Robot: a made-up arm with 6 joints.
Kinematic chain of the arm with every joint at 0, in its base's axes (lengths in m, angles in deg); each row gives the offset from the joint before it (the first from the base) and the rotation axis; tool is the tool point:
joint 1: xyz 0 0 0.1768 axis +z
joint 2: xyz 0 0.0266 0 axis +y
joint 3: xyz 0 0 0.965 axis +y
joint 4: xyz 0 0 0.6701 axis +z
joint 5: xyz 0 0 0 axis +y
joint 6: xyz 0 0 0.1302 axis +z
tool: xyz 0 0 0
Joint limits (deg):
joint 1: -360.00..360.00
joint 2: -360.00..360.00
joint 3: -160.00..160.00
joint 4: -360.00..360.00
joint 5: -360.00..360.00
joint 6: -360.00..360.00
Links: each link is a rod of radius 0.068 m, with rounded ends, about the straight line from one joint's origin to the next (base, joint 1, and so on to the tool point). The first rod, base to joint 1, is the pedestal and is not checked.
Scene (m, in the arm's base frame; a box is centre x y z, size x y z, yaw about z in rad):
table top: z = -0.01
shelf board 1: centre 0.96 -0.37 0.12 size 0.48 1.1 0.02 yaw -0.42
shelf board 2: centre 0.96 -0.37 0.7 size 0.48 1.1 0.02 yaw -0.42
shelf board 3: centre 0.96 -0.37 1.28 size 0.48 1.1 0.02 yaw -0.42
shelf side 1: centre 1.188 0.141 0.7 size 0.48 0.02 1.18 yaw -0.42
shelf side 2: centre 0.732 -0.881 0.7 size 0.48 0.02 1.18 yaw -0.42
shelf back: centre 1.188 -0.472 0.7 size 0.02 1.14 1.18 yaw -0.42
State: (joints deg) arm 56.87 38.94 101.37 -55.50 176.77 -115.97
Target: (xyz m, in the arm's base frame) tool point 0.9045 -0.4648 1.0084
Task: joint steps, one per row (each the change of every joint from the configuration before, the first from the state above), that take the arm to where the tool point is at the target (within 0.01 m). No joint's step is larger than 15 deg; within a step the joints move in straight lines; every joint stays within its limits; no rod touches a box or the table.
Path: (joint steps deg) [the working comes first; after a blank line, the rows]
Joints at the target: -27.77 29.52 60.23 -57.59 171.38 -115.97
Straight joint move there: touches shelf board 2, shelf side 1.

1: -3.79 -11.92 -0.60 10.59 -9.39 5.37
2: -3.79 -11.91 -0.61 10.60 -9.38 5.36
3: -3.79 -11.92 -0.60 10.59 -9.39 5.37
4: -3.79 -11.92 -0.60 10.59 -9.38 5.36
5: -13.90 7.65 -7.75 -8.89 6.43 -4.29
6: -13.89 7.65 -7.74 -8.89 6.43 -4.29
7: -13.90 7.65 -7.75 -8.89 6.43 -4.30
8: -13.89 7.65 -7.74 -8.90 6.43 -4.29
9: -13.90 7.65 -7.75 -8.89 6.43 -4.29

